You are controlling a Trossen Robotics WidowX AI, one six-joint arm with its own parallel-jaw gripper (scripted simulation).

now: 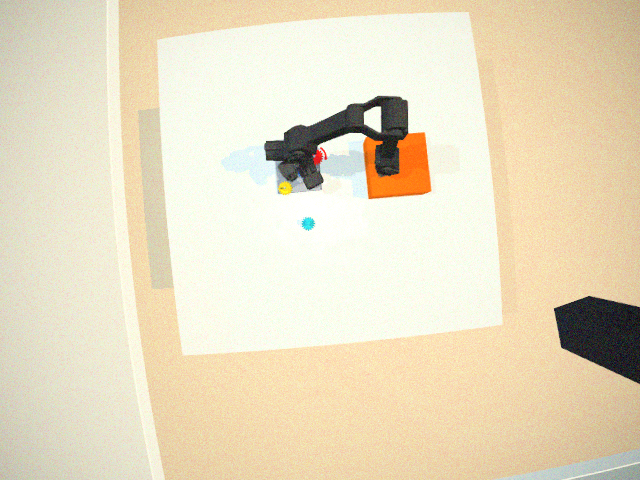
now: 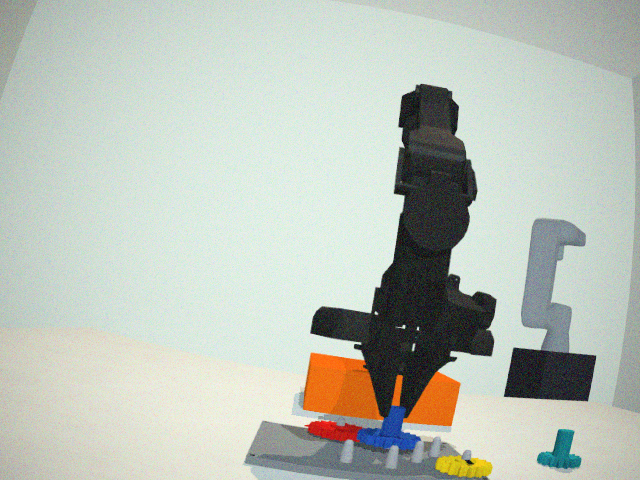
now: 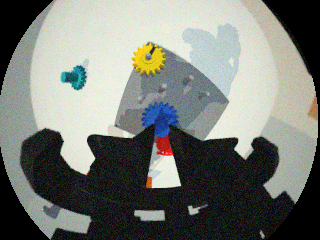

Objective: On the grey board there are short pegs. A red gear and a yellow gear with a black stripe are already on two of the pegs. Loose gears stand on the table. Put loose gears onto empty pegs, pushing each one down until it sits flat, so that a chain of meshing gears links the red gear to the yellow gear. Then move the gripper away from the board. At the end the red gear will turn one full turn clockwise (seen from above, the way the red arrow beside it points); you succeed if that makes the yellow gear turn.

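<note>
Gripper (image 2: 393,417), (image 1: 305,168), (image 3: 161,127): holding a blue gear (image 3: 162,116). Red gear at (image 2: 329,429).
</note>
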